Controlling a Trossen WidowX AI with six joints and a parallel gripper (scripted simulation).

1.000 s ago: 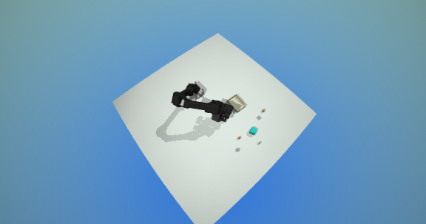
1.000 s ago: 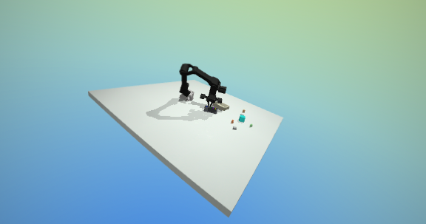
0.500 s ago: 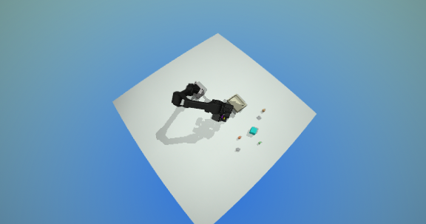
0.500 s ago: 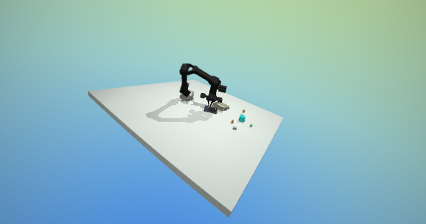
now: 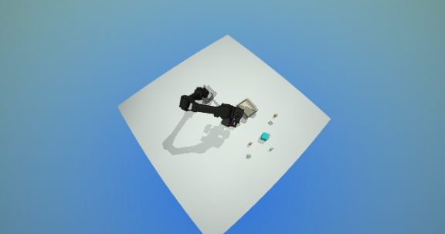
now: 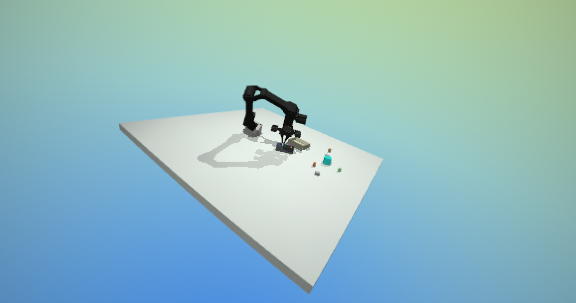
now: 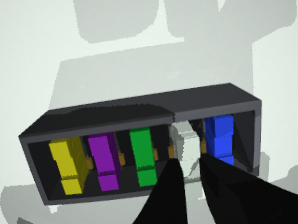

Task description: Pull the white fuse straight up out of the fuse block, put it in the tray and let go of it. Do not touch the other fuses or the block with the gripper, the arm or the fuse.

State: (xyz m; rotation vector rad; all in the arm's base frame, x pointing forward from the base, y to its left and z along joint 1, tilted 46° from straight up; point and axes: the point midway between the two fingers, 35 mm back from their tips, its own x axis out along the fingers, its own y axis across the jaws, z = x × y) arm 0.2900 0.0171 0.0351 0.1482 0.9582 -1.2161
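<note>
Right now my gripper tip is 2 cm short of the green fuse, 1 cm to the right of it and 2 cm above it. The rest, counted from my gripper tip: white fuse: 1 cm below; then purple fuse: 3 cm ahead, 2 cm to the left, 2 cm below; then blue fuse: 2 cm behind, 1 cm to the right, 3 cm below.
</note>
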